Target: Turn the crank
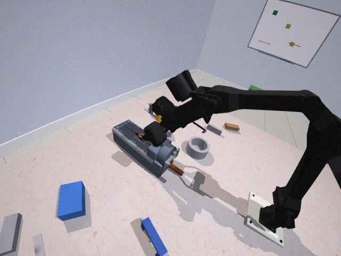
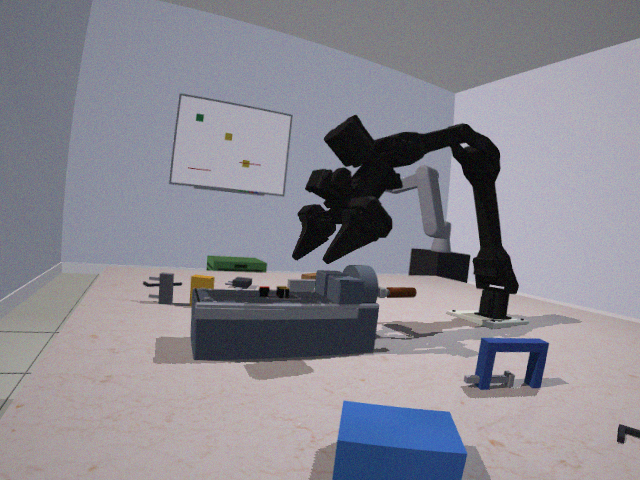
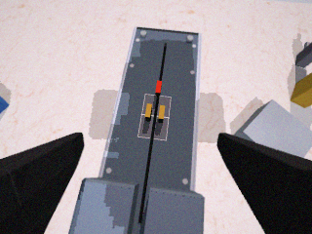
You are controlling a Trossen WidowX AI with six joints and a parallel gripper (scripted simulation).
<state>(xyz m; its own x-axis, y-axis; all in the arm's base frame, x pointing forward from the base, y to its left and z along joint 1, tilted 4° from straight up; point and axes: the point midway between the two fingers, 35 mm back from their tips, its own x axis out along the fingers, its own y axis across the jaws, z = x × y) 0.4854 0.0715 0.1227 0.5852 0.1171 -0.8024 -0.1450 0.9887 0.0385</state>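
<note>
Now: gripper tip 150 mm past the brown crank handle, 30 mm to the right of it and 40 mm above it. Also, from my gripper tip: red pointer: 60 mm ahead, 50 mm below; then yellow block: 130 mm ahead, 230 mm to the right, 100 mm below; then grey block: 50 mm ahead, 160 mm to the right, 110 mm below.
</note>
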